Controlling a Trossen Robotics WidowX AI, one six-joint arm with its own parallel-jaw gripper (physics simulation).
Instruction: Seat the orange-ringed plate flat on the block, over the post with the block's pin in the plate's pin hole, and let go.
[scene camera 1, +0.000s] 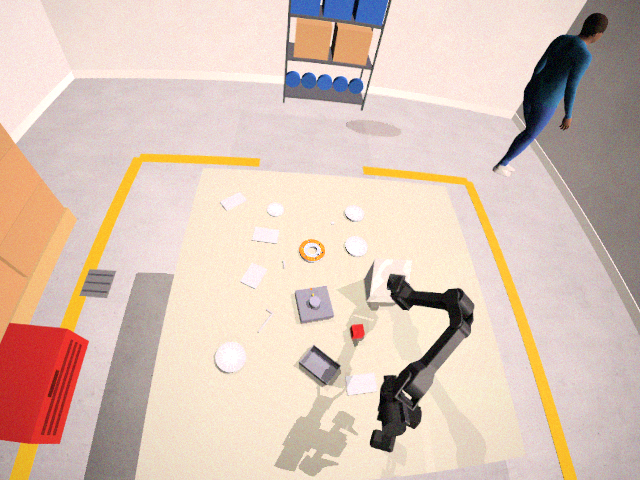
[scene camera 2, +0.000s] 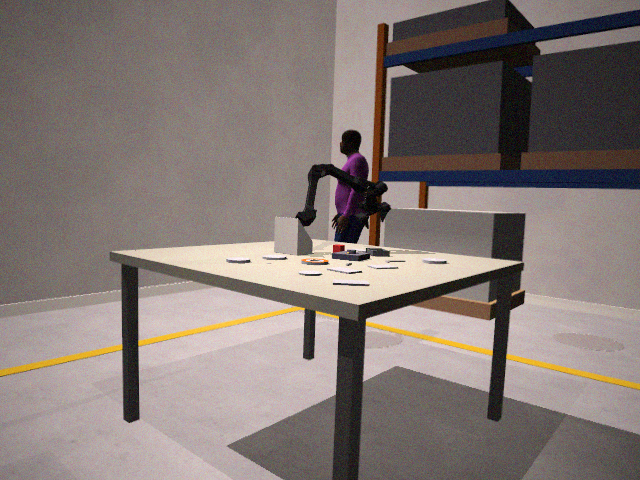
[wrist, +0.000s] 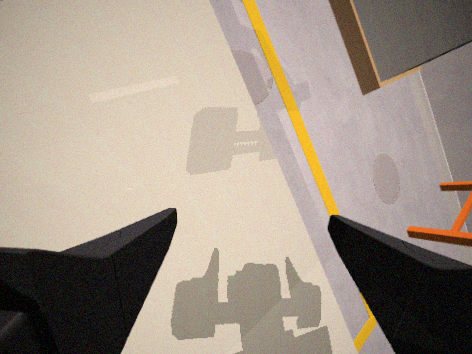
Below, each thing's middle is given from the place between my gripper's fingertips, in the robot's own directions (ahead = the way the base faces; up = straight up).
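The grey block (scene camera 1: 307, 313) is 22 cm ahead of my hand, 45 cm to the right of it and 11 cm below it. As for the grey tray (scene camera 1: 318, 363), I find it 19 cm ahead of my hand and 22 cm to the right of it, and it sits 11 cm below it.
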